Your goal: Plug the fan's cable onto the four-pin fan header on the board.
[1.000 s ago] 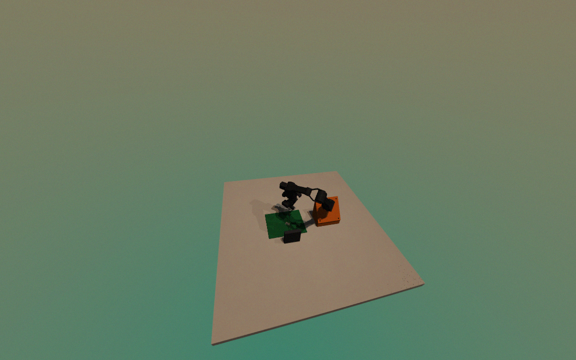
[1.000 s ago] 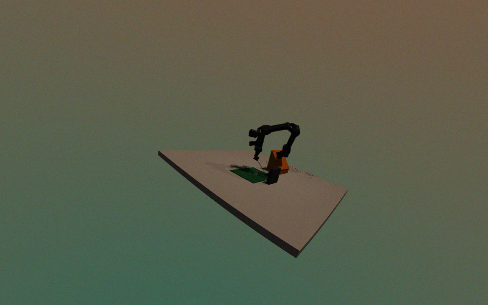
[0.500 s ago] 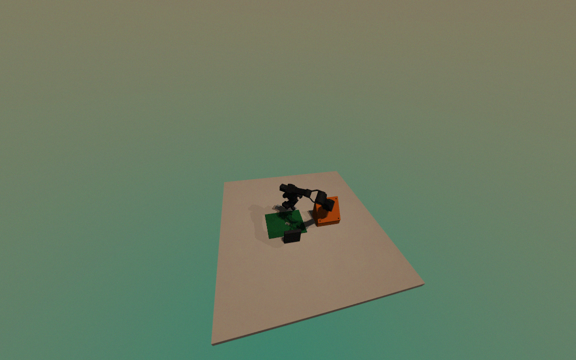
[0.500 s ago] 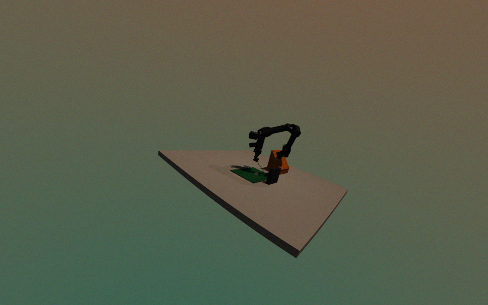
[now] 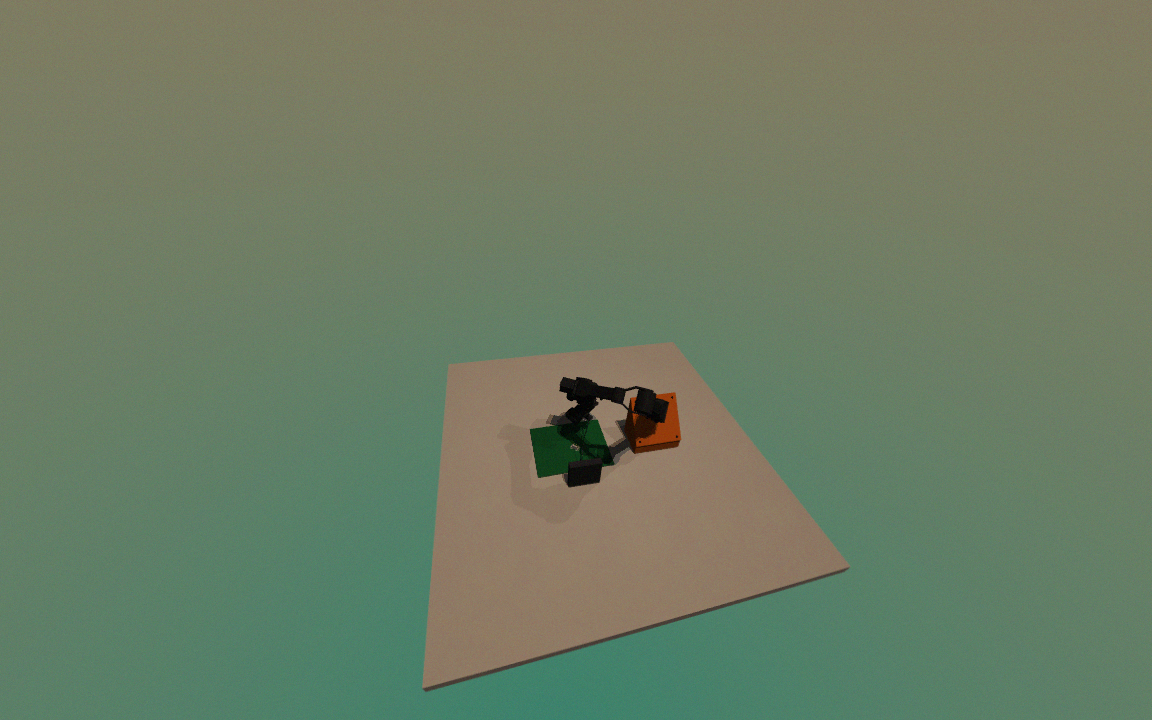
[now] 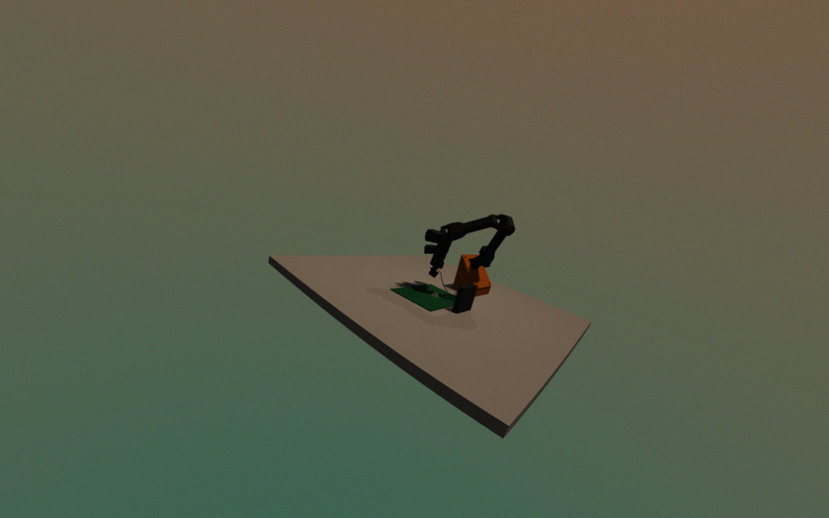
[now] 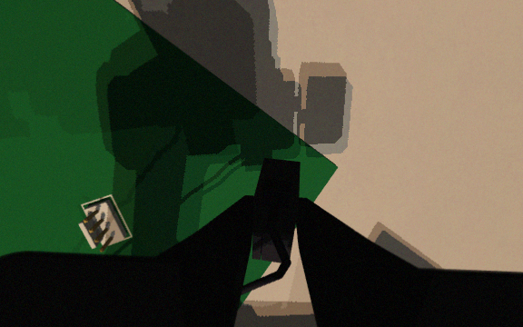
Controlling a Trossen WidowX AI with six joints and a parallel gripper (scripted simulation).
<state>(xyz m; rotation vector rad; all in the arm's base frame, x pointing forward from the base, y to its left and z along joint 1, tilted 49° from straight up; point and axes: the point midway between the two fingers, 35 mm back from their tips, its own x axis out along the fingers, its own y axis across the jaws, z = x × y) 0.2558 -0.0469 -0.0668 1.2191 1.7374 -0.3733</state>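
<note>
Right now the white four-pin fan header is 10 cm below my gripper tip, 9 cm to the left of it and 7 cm ahead of it. The rest, counted from my gripper tip: green board (11 cm below, 8 cm to the left, 8 cm ahead); then black fan (24 cm to the left, 8 cm ahead, 4 cm below); then black fan plug (1 cm below, 1 cm behind).
</note>
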